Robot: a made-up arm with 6 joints.
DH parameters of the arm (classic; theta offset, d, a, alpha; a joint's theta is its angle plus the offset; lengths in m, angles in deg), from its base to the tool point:
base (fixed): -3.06 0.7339 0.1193 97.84
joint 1: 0 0.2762 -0.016 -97.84
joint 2: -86.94 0.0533 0.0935 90
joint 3: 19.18 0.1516 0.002 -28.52
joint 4: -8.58 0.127 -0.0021 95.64
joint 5: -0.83 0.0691 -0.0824 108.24
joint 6: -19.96 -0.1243 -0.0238 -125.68
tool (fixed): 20.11 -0.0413 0 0
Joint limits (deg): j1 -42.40..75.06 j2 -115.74..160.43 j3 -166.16..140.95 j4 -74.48..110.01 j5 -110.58..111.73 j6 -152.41..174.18
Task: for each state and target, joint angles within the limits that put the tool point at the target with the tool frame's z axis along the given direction. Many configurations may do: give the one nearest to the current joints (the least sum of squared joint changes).
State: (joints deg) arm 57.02 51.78 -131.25 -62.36 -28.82 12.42
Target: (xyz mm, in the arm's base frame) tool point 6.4 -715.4 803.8 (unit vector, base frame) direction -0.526 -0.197 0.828
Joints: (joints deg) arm 24.65 52.97 -113.88 -74.48 -22.44 25.95
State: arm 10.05 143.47 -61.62 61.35 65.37 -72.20
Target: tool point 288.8 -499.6 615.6 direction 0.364 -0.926 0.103
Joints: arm -4.77 97.23 -26.38 88.69 72.58 -71.40
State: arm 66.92 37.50 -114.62 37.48 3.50 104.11
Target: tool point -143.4 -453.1 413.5 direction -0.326 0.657 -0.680
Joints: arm 71.97 22.91 -117.19 41.39 23.72 57.44
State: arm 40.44 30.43 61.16 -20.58 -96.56 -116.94
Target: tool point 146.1 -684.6 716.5 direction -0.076 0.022 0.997
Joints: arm 28.86 83.25 71.51 -46.45 -87.03 -136.07
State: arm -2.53 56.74 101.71 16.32 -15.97 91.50
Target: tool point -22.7 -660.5 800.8 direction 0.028 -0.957 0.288
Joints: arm -33.13 57.37 124.01 28.29 -28.71 72.91
